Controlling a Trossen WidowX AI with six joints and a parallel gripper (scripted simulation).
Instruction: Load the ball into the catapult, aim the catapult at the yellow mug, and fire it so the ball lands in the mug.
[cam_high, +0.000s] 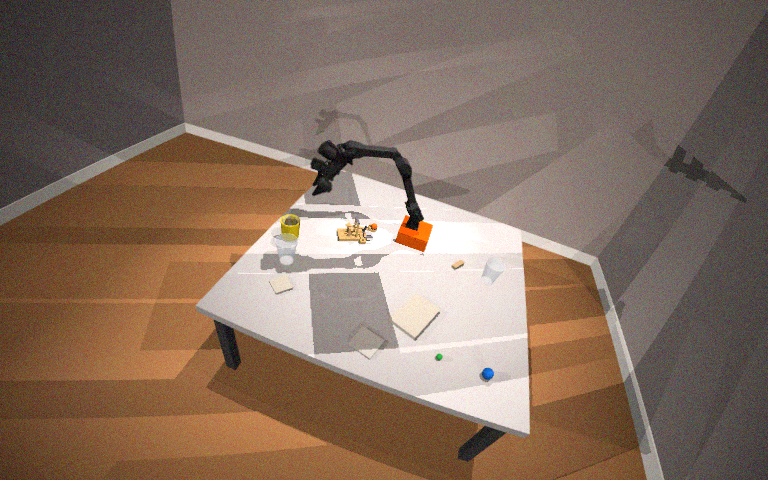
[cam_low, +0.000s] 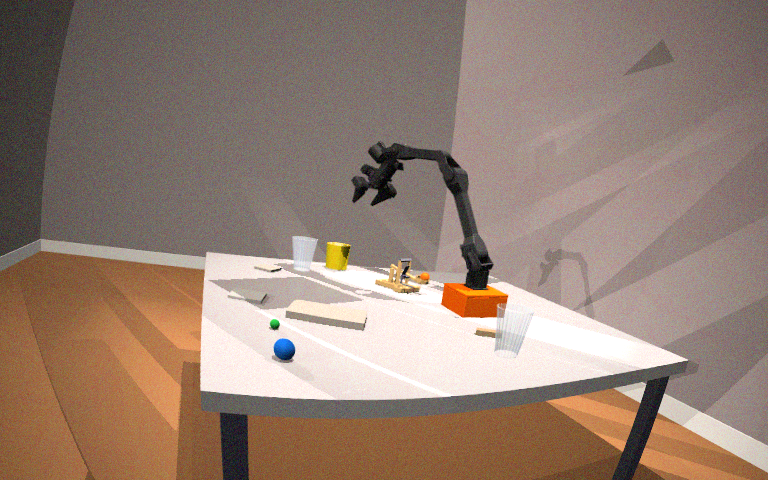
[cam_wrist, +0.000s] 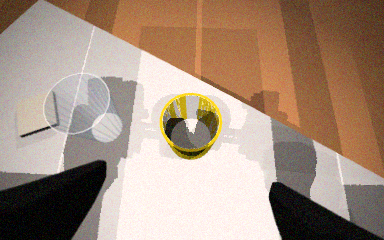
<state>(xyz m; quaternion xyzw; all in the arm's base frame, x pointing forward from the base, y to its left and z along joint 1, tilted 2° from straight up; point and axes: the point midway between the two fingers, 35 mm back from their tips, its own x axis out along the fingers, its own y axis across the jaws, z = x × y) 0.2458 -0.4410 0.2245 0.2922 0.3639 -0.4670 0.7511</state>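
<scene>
My gripper tip is 28 cm to the right of the orange ball, 21 cm above it and 16 cm past it. From my gripper tip the other things lie so: yellow mug 24 cm below, 8 cm to the right, 5 cm ahead; small wooden catapult 22 cm to the left, 22 cm below, 12 cm behind; small wooden block 74 cm to the left, 26 cm below, 15 cm behind.
</scene>
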